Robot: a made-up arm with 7 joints.
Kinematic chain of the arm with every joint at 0, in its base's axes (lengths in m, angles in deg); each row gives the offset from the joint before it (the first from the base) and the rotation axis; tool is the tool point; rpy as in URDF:
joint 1: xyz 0 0 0.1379 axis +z
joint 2: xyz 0 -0.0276 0.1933 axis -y
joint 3: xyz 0 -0.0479 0.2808 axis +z
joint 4: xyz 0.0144 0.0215 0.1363 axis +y
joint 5: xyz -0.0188 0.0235 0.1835 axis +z
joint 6: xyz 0 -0.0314 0.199 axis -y
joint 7: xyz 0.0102 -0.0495 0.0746 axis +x
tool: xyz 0 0 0 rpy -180 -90 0
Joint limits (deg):
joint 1: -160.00..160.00
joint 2: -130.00..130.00
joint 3: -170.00..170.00
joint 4: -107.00..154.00
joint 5: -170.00..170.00
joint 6: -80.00..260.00
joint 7: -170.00..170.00
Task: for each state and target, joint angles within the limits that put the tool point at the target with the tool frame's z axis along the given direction. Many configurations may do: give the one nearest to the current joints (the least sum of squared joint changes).
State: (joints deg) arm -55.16 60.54 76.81 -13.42 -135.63 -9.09 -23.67
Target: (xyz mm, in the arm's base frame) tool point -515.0 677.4 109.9 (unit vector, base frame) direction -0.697 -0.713 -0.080
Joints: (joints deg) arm -61.32 94.14 58.63 -8.97 -155.50 -8.39 -23.67
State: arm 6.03 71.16 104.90 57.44 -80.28 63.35 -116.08
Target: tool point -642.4 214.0 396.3 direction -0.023 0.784 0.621
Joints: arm 14.02 74.20 91.01 83.93 -83.74 48.68 -116.08
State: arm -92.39 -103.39 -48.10 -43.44 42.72 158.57 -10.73
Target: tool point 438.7 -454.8 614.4 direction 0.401 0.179 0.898
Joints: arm -52.08 -80.61 -53.40 -41.50 42.82 130.73 -10.73
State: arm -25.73 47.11 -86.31 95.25 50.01 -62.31 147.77
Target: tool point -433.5 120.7 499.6 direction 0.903 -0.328 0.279
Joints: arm -93.77 45.38 -88.74 111.61 50.82 -58.35 147.77
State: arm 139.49 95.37 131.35 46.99 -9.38 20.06 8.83
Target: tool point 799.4 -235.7 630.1 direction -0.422 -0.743 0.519
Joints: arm 157.97 70.69 108.13 7.38 -50.63 8.47 8.83
